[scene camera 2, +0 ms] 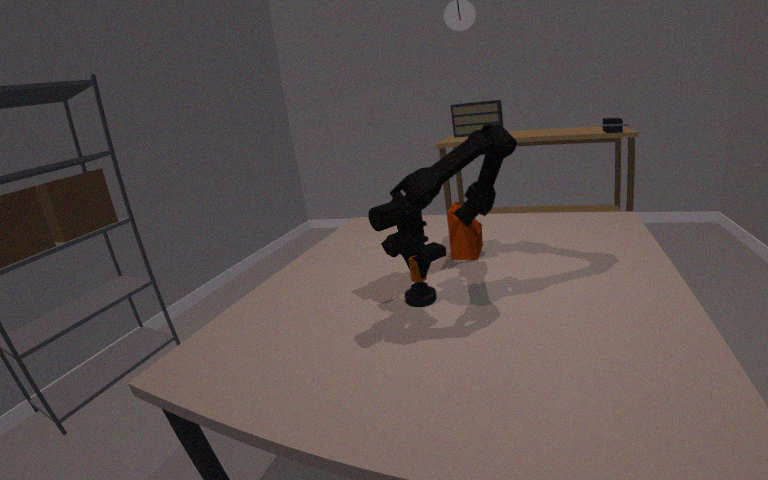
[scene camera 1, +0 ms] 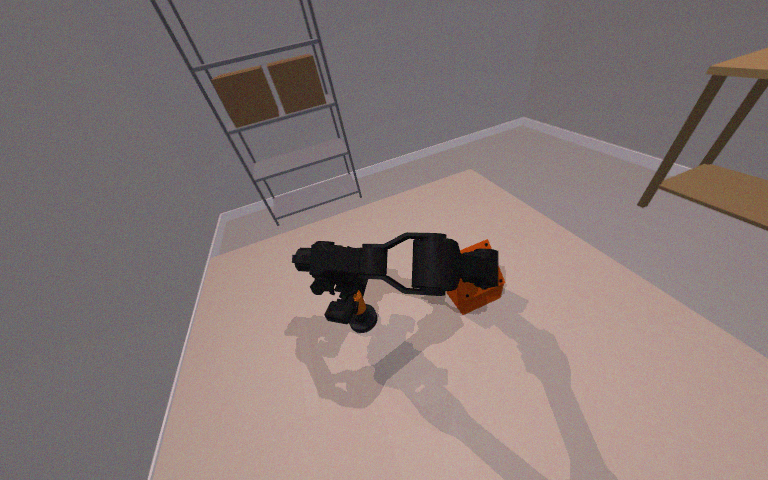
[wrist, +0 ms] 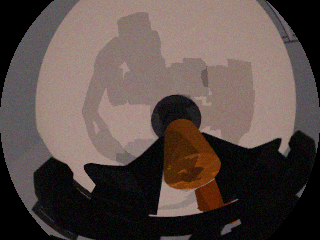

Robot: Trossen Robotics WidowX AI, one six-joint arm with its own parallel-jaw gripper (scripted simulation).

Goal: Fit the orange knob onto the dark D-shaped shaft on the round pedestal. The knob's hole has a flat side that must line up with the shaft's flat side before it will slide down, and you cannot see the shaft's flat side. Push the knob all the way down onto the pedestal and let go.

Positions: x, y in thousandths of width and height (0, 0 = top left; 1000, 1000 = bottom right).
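An orange knob (wrist: 592, 673) and a dark round pedestal (wrist: 536, 452) are in view. My gripper (scene camera 2: 545, 574) carries the orange knob; my gripper is also visible in scene camera 1 (scene camera 1: 467, 639) and in the wrist view (wrist: 570, 577).
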